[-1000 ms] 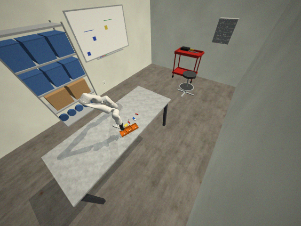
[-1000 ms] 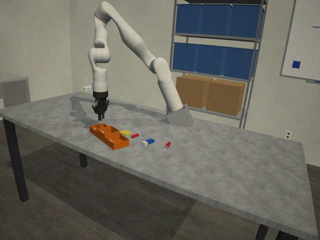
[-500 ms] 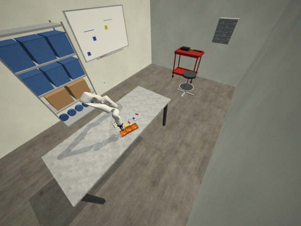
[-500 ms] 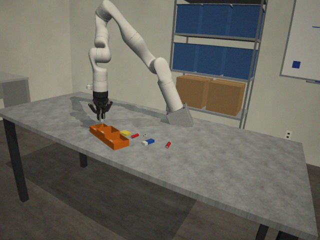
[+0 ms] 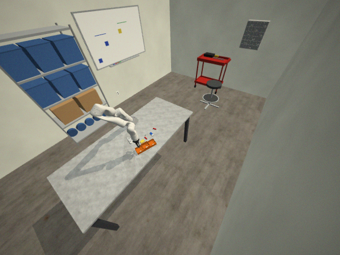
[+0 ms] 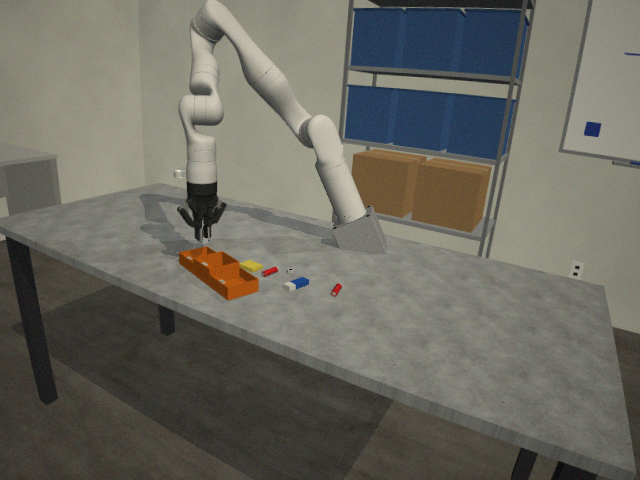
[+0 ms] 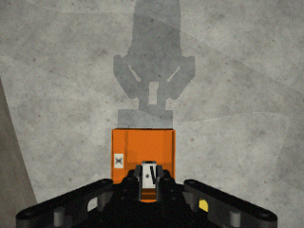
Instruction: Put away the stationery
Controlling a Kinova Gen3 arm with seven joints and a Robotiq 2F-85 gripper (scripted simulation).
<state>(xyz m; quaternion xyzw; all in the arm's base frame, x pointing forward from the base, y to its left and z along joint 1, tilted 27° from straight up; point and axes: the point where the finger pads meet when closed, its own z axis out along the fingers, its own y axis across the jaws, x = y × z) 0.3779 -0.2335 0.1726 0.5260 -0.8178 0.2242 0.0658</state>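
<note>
Now: hand 50 mm past the yellow block, 120 mm to the right of it and 80 mm above it. From my hand the other things lie so: orange bins (40 mm ahead, 70 mm to the left, 70 mm below); nut (80 mm behind, 220 mm to the left, 80 mm below); grey sharpener-like piece (10 mm below).
</note>
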